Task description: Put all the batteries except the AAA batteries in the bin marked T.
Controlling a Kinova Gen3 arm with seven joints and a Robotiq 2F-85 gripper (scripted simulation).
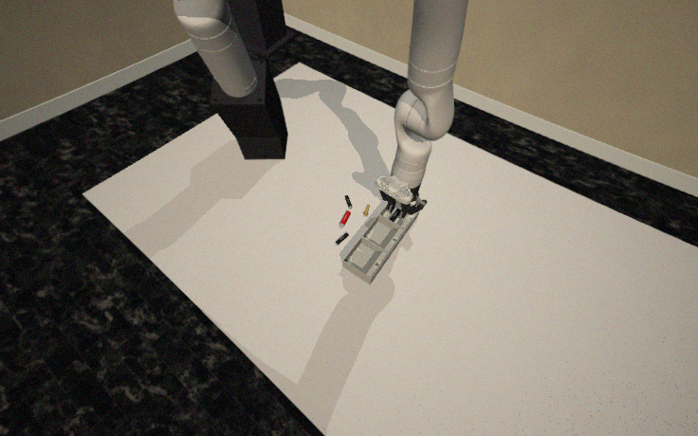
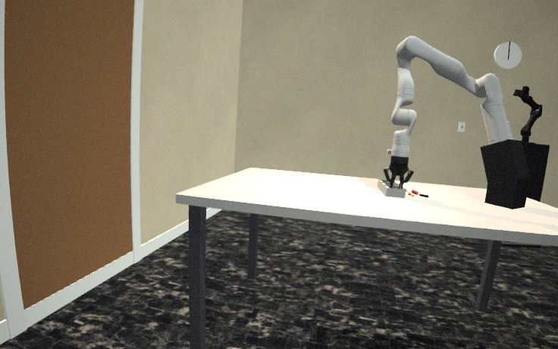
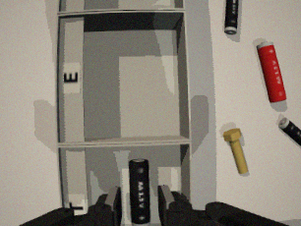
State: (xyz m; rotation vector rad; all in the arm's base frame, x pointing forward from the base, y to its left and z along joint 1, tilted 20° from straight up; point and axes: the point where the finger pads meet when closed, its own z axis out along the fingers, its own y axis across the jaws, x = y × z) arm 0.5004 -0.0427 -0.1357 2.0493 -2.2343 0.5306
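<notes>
Now: hand 12 cm past the red battery, 8 cm to the left of it and 3 cm above it. Round my hand: yellow piece: 8 cm behind, 3 cm below, 2 cm to the right; black battery: 14 cm to the right, 10 cm behind, 3 cm below; tray: 8 cm to the right, 2 cm below.
</notes>
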